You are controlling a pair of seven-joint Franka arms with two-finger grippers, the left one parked.
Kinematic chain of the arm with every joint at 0, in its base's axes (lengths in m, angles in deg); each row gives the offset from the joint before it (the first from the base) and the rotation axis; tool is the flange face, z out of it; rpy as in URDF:
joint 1: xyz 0 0 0.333 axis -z
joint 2: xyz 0 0 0 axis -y
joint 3: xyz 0 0 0.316 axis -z
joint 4: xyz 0.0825 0 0 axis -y
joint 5: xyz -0.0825 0 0.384 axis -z
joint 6: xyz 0 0 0 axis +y
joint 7: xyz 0.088 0 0 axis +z
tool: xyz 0 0 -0.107 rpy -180 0 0
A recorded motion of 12 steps. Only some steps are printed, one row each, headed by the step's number.
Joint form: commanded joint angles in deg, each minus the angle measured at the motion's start. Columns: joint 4, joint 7, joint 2, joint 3, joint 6, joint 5, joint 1.
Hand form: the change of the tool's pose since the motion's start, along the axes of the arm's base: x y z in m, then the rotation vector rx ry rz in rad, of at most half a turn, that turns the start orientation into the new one. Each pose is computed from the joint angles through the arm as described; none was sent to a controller.
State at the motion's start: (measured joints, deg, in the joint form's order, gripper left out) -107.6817 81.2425 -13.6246 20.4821 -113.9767 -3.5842 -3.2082
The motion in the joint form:
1: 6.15 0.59 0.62 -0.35 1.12 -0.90 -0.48
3: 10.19 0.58 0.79 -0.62 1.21 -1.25 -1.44
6: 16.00 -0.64 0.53 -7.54 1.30 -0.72 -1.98
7: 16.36 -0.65 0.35 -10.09 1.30 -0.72 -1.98
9: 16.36 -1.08 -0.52 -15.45 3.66 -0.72 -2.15
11: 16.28 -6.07 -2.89 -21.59 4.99 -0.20 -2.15
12: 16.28 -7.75 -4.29 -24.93 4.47 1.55 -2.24
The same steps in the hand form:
1: 0.0228 0.0072 0.0536 -0.0080 -0.0993 0.0257
3: 0.0379 0.0197 0.0886 -0.0192 -0.1701 0.0503
6: 0.0661 0.0953 0.1308 -0.0107 -0.2605 0.1642
7: 0.0699 0.1215 0.1307 0.0039 -0.2638 0.2062
9: 0.0703 0.1790 0.1152 0.0452 -0.2079 0.2901
11: 0.0697 0.2415 0.0852 0.0766 -0.1377 0.3063
12: 0.0689 0.2744 0.0705 0.0690 -0.1199 0.3436

